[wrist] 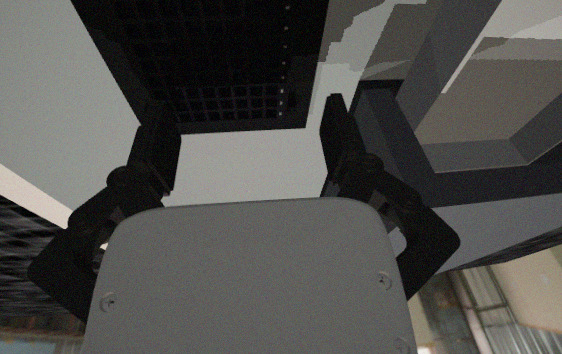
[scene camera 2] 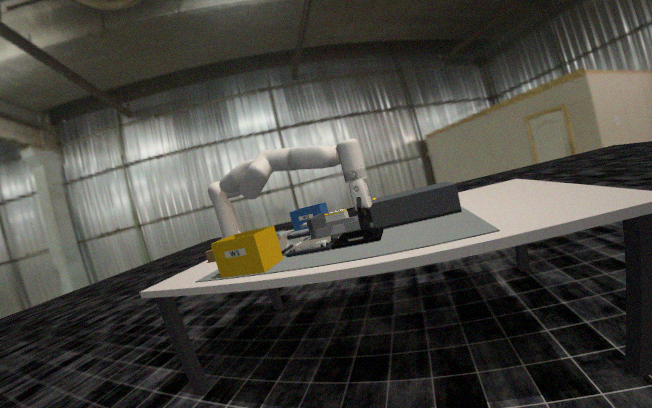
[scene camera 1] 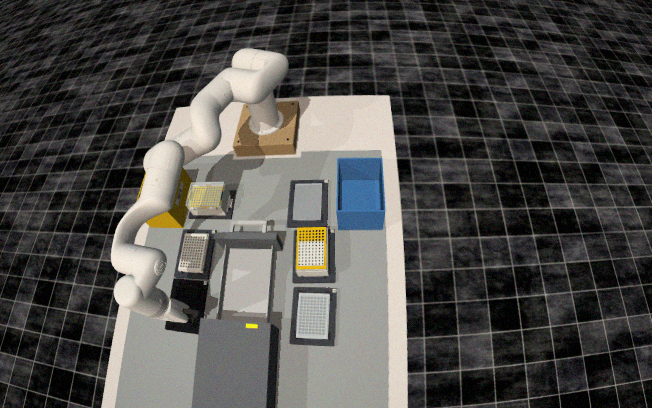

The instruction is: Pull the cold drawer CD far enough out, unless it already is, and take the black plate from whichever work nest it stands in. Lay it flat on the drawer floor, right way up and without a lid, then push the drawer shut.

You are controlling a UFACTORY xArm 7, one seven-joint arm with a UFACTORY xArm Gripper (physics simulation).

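Seen in the pictures: gripper, fingertip midpoint: (wrist: 249, 115) (scene camera 2: 367, 225) (scene camera 1: 185, 316); arm's base, link origin: (scene camera 1: 266, 122).
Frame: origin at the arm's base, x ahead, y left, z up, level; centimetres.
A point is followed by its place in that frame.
The black plate (scene camera 1: 187, 295) {y -12.6, x 63.6, z -4.0 cm} (wrist: 220, 50) {y -11.9, x 67.5, z -3.2 cm} stands in a dark work nest on the left, beside the grey cabinet (scene camera 1: 235, 365) {y 9.6, x 80.8, z 4.7 cm} (scene camera 2: 417, 205) {y -0.6, x 87.6, z 0.3 cm}. Its grid of wells faces up in the wrist view, and no lid shows on it. The drawer (scene camera 1: 272, 280) {y 13.1, x 55.0, z -3.2 cm} (scene camera 2: 332, 226) {y -1.8, x 54.1, z -0.8 cm} is pulled out of the cabinet, and its pale floor is bare. My gripper (scene camera 2: 366, 225) {y -10.5, x 70.3, z -1.5 cm} (wrist: 249, 115) {y -10.5, x 70.3, z -1.5 cm} is open and empty, pointing down above the near end of the black plate. In the wrist view its fingers spread to either side of the plate's end. The exact height gap is hard to tell.
A plate (scene camera 1: 194, 252) {y -13.5, x 50.0, z -3.1 cm} stands in the nest behind the black one, with a lidded yellow plate (scene camera 1: 206, 195) {y -12.2, x 32.5, z 2.2 cm} farther back by the yellow bin (scene camera 1: 182, 215) {y -22.1, x 37.8, z -3.2 cm} (scene camera 2: 270, 250) {y -28.3, x 42.0, z -0.5 cm}. Right of the drawer are a yellow-topped rack (scene camera 1: 311, 250) {y 23.7, x 46.6, z 2.1 cm}, a pale plate (scene camera 1: 313, 315) {y 26.1, x 63.5, z -2.9 cm} and the blue bin (scene camera 1: 361, 220) {y 36.3, x 35.8, z 1.0 cm} (scene camera 2: 309, 215) {y 28.7, x 29.9, z 2.4 cm}.
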